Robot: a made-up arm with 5 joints.
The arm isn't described. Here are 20 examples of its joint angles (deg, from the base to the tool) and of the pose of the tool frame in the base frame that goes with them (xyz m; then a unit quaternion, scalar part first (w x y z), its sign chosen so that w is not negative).
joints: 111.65 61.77 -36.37 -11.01 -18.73
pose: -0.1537 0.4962 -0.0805 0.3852 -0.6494 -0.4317 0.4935
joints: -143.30 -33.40 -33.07 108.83 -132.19
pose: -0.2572 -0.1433 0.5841 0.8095 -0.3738 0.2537 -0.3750
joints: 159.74 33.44 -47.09 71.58 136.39
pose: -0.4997 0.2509 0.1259 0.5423 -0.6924 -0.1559 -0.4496
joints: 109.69 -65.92 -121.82 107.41 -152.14
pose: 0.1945 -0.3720 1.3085 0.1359 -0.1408 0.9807 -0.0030
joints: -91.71 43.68 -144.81 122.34 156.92
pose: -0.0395 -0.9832 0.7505 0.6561 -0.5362 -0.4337 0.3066
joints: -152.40 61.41 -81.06 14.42 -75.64
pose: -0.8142 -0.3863 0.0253 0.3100 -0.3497 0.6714 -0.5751
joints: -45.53 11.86 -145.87 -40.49 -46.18
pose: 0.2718 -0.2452 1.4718 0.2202 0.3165 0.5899 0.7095
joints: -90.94 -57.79 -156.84 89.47 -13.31
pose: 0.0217 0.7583 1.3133 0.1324 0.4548 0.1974 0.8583
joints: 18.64 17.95 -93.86 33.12 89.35
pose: 0.9560 0.3247 0.8662 0.6152 -0.0945 0.5431 -0.5637
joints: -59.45 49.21 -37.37 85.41 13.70
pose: 0.1692 -0.2431 0.0347 0.2077 -0.2059 0.9384 0.1840
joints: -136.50 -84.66 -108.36 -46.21 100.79
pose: 0.6549 0.6627 0.9416 0.3440 -0.2710 -0.7932 -0.4233
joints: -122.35 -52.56 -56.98 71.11 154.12
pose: -0.1675 -0.2119 1.0486 0.4265 -0.8067 -0.0120 0.4090
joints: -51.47 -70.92 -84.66 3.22 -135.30
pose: -0.2453 0.3196 1.3428 0.5159 0.7916 0.2417 0.2209
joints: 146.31 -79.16 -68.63 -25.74 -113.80
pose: 0.3776 -0.1795 1.2162 0.4873 0.4120 -0.5750 -0.5120
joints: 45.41 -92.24 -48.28 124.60 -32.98
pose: -0.0286 -0.0358 0.8415 0.6840 -0.6745 -0.2489 0.1236
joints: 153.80 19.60 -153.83 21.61 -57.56
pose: -0.5397 0.3217 1.4811 0.6272 0.4448 -0.6065 0.2023
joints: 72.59 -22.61 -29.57 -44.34 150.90
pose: 0.1880 0.4696 0.8557 0.5956 0.1621 0.7863 0.0255
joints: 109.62 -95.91 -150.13 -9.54 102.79
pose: 0.4364 -1.0720 0.4294 0.0420 0.8430 0.1420 0.5171
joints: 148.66 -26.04 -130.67 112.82 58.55
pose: -0.1241 0.1351 1.4365 0.7793 -0.4449 -0.0824 0.4337
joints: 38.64 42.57 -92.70 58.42 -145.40
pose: 0.8268 0.6388 0.3392 0.2384 -0.2765 -0.6353 0.6805
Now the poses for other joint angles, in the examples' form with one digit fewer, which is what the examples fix.
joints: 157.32 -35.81 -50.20 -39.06 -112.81
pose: -0.268 0.176 1.133 0.365 0.516 -0.759 -0.156
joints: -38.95 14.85 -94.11 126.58 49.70
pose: 0.604 -0.459 0.691 0.103 -0.346 0.882 -0.302
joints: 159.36 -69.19 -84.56 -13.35 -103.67
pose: 0.411 -0.093 1.329 0.570 0.521 -0.521 -0.364
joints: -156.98 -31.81 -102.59 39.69 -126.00
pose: -0.198 -0.035 1.474 0.127 0.799 -0.586 0.034
